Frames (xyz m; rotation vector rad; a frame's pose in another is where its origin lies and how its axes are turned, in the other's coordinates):
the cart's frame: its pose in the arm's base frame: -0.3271 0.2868 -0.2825 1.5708 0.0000 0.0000
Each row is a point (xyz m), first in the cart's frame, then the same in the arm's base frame.
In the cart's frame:
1: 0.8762 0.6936 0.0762
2: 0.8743 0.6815 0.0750
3: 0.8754 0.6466 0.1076
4: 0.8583 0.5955 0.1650
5: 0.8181 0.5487 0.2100
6: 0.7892 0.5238 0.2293
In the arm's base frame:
1: 0.5491 0.2106 0.4111
2: 0.5472 0.2118 0.3990
3: 0.5483 0.1792 0.3641
4: 0.5312 0.1218 0.3130
5: 0.4910 0.0768 0.2662
6: 0.4621 0.0575 0.2413

